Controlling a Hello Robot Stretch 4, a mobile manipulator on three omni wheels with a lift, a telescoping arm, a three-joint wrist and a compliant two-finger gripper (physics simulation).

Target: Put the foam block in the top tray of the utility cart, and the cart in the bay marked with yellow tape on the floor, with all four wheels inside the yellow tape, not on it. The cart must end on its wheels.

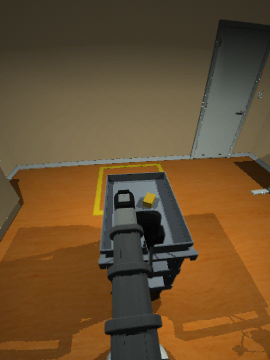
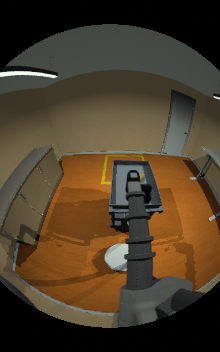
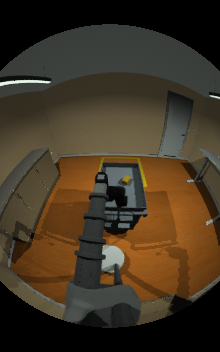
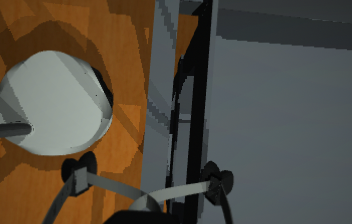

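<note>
The yellow foam block (image 1: 149,200) (image 3: 126,180) lies in the grey top tray of the utility cart (image 1: 176,210) (image 2: 154,187), towards its far half. The cart stands upright. The yellow tape (image 1: 98,190) (image 2: 104,170) shows on the floor beyond and to the left of the cart; the cart hides its near right part, and the far wheels are hidden. My gripper (image 4: 150,170) is open above the cart's near end, with one fingertip on the robot's side of the handle bar (image 4: 154,150) and the other over the tray. No block shows between the fingers.
My white round base (image 2: 116,257) (image 4: 55,105) is close to the cart's near end. A cabinet (image 2: 35,185) stands along the left wall. A table (image 3: 212,159) is at the right. A closed door (image 1: 225,95) is in the back wall, behind the bay to the right.
</note>
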